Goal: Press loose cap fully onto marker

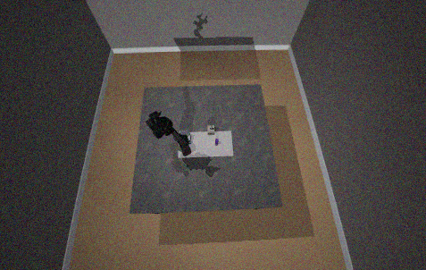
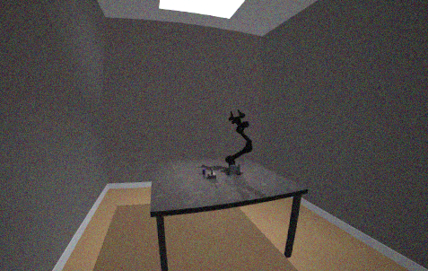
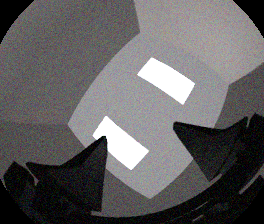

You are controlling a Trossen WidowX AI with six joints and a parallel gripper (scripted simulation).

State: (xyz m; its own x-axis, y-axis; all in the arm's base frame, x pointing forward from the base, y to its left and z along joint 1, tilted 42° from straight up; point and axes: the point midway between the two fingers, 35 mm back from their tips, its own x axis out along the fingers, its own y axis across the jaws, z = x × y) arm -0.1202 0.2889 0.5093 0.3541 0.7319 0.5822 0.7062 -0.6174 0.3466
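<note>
Now: gripper tip 35 cm short of the purple cap, 10 cm to the right of it and 64 cm above it. Also, from my gripper tip: white block (30 cm ahead, 23 cm to the left, 65 cm below).
</note>
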